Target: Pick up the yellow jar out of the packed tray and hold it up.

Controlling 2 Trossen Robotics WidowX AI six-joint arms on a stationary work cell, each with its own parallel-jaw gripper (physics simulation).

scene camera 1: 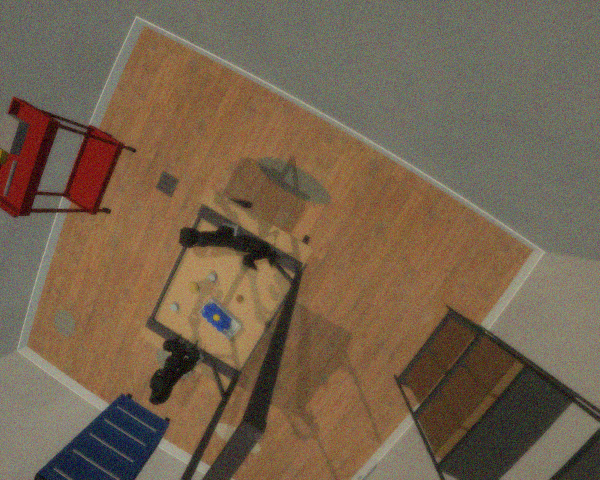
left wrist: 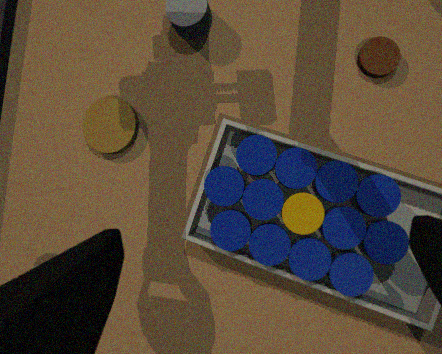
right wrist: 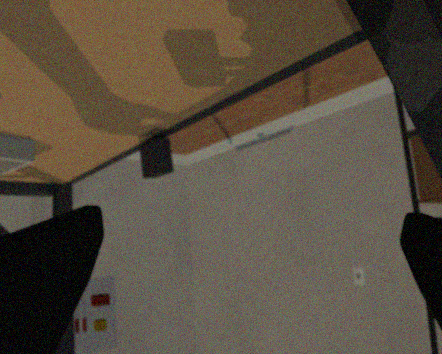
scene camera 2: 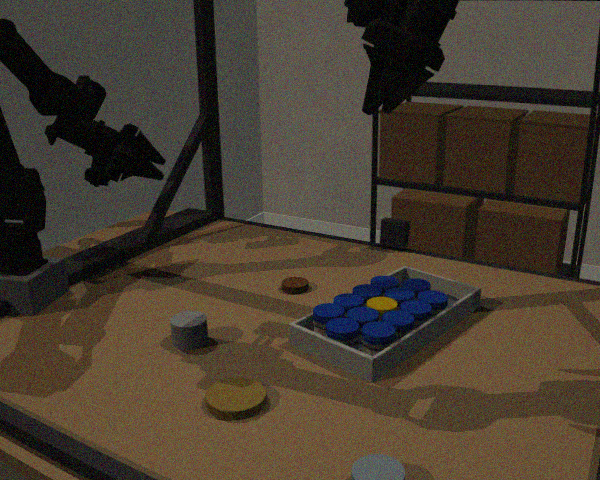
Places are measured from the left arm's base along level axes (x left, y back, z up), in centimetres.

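Pixels of known places: left gripper, fingertip midpoint: [scene camera 1: 189, 336] [left wrist: 265, 236] [scene camera 2: 376, 112]; right gripper, fingertip midpoint: [scene camera 1: 264, 268] [right wrist: 253, 224] [scene camera 2: 164, 169]; right arm's base at its link origin: [scene camera 1: 228, 232] [scene camera 2: 21, 266].
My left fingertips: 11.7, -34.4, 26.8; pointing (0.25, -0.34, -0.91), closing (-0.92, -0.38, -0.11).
Observation:
Behind a point stands the place of what it marks, as x, y, z.
The yellow jar [scene camera 1: 216, 317] @[8.5, -35.3, 0.1] [scene camera 2: 381, 303] @[8.6, -35.0, 0.1] [left wrist: 303, 213] @[8.4, -35.0, 0.1] stands in the tray [scene camera 2: 335, 348] @[19.8, -33.7, -1.7] [left wrist: 213, 153] @[19.6, -37.8, -1.1], ringed closely by blue-lidded jars [scene camera 2: 378, 332] [left wrist: 263, 199]. The tray's right end in the left wrist view holds no jars. My left gripper [scene camera 2: 382, 109] @[11.7, -34.4, 26.8] [left wrist: 265, 236] @[11.7, -34.4, 26.8] is open and empty, pointing down high above the table. In its wrist view the yellow lid lies between the two fingers, a little right of the middle, and one finger overlaps the tray's right end. My right gripper [scene camera 2: 162, 169] @[8.4, -86.9, 11.3] [right wrist: 253, 224] @[8.4, -86.9, 11.3] is open and empty, off to the side, far from the tray.
A grey cylinder [scene camera 2: 189, 332] @[30.0, -50.8, -1.7] [left wrist: 186, 10] @[28.3, -52.3, -0.9], a flat dull-yellow disc [scene camera 2: 235, 397] @[34.2, -36.4, -3.2] [left wrist: 110, 125] @[33.4, -37.0, -3.2], a brown disc [scene camera 2: 295, 285] @[6.9, -53.5, -3.2] [left wrist: 379, 56] @[6.0, -54.4, -3.2] and a pale blue-grey disc [scene camera 2: 377, 470] @[34.0, -16.1, -2.0] lie around the tray. A dark frame post [scene camera 2: 207, 150] @[-7.5, -93.9, 11.7] rises at the table's edge beside the right arm.

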